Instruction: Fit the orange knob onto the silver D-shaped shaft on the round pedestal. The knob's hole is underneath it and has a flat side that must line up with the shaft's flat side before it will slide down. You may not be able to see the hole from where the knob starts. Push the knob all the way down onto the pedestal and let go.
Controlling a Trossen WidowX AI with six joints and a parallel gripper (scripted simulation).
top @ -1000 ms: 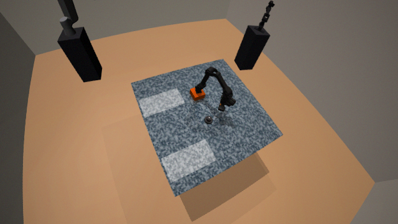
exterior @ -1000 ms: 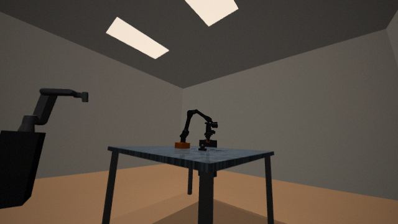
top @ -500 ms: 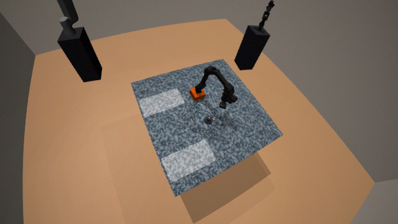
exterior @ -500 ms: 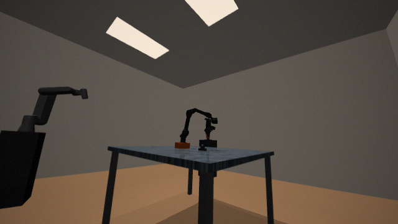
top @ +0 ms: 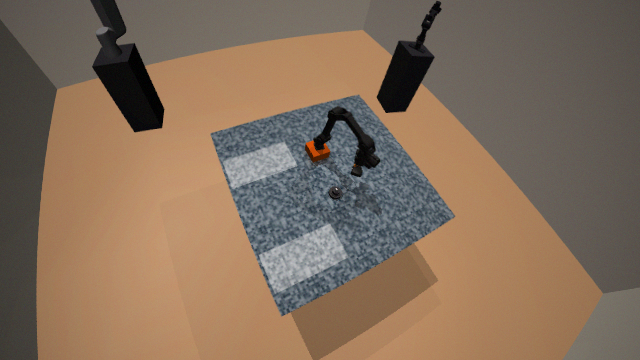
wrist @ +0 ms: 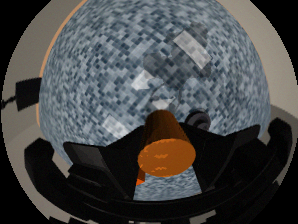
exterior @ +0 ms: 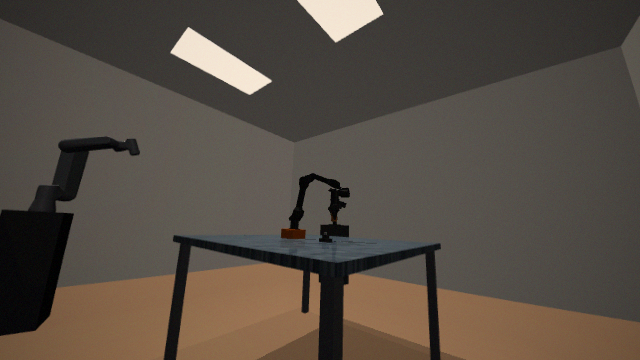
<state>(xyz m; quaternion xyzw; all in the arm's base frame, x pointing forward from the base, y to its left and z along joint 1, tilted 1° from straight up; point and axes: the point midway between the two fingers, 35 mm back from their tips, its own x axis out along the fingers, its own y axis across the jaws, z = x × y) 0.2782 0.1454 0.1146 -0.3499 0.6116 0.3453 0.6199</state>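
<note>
Now: gripper tip 13 cm to the left of the round pedestal, 11 cm above it and 6 cm short of it. Round my gripper tip: orange knob 3 cm above.
</note>
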